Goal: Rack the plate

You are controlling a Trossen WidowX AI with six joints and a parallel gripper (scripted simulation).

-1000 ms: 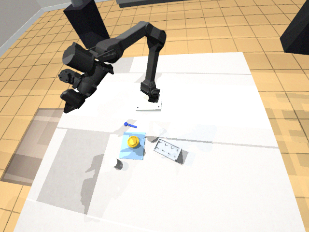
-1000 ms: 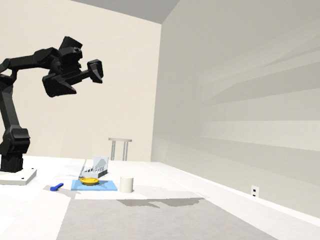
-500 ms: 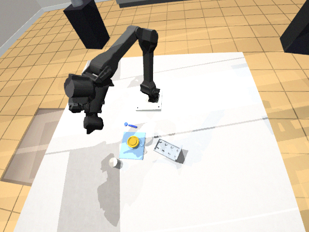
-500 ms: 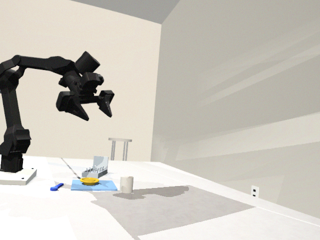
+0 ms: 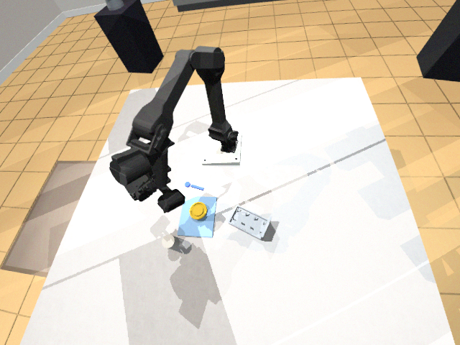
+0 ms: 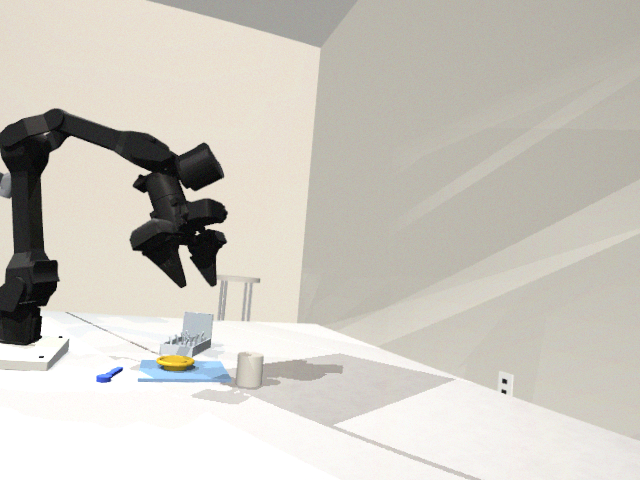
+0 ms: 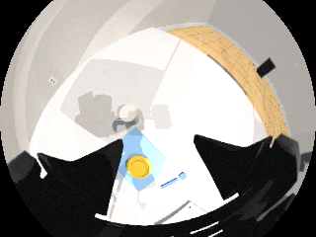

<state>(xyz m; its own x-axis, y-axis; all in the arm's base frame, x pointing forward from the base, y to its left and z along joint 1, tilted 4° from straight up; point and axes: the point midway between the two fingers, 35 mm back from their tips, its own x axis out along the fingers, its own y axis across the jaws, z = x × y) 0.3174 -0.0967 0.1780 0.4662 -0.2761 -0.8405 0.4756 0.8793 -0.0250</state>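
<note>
My gripper tip is now 14 cm above the yellow plate, 8 cm to the right of it and 4 cm past it. From my gripper tip the other things lie so: white cup 13 cm below, 9 cm ahead, 3 cm to the left; light blue mat 16 cm below, 8 cm to the left, 2 cm behind; blue spoon 16 cm below, 13 cm behind, 1 cm to the left.
</note>
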